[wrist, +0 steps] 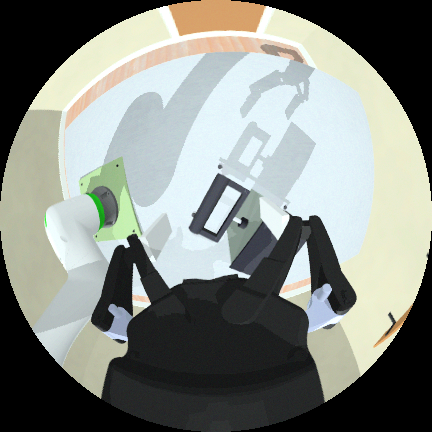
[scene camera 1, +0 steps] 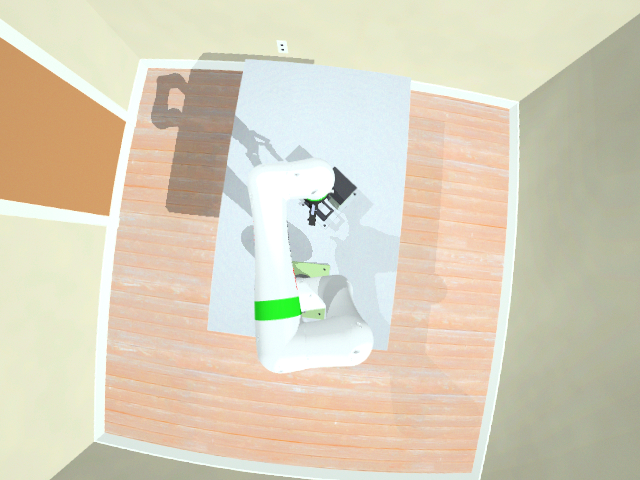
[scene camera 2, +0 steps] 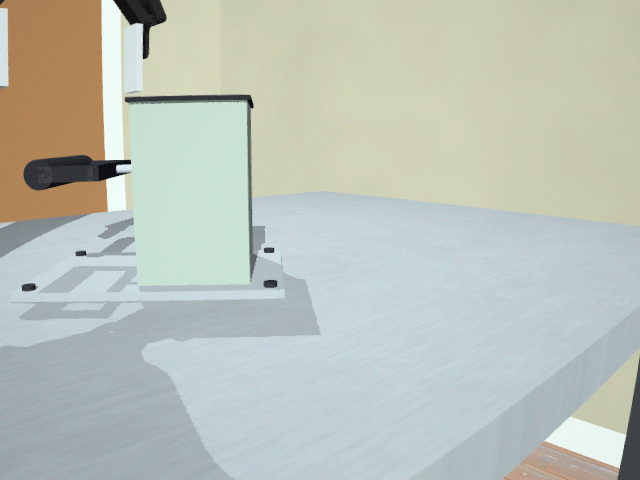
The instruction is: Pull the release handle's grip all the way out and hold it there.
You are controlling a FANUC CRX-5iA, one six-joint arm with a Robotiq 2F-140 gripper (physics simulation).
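The release handle's grip (scene camera 1: 329,215) (scene camera 2: 62,171) (wrist: 207,204) is a black rectangular frame with a thick outer bar. It stands out from the side of a pale green housing (scene camera 2: 191,191) with a dark top (scene camera 1: 343,187) (wrist: 255,250). A short light rod (scene camera 2: 124,168) shows between grip and housing. My gripper (scene camera 2: 67,62) (wrist: 213,214) is open and empty, above the level of the grip. In scene camera 2 one pale pad hangs near the housing's top left edge, the other at the left border. In scene camera 1 the arm hides part of the gripper.
The housing stands on a light baseplate (scene camera 2: 206,294) with dark bolts, on the grey table (scene camera 1: 330,113) (scene camera 2: 465,310) (wrist: 340,150). The arm's green mounting plate (scene camera 1: 312,269) (wrist: 131,215) is on the same table. The white arm (scene camera 1: 273,248) reaches over it from the mounting plate.
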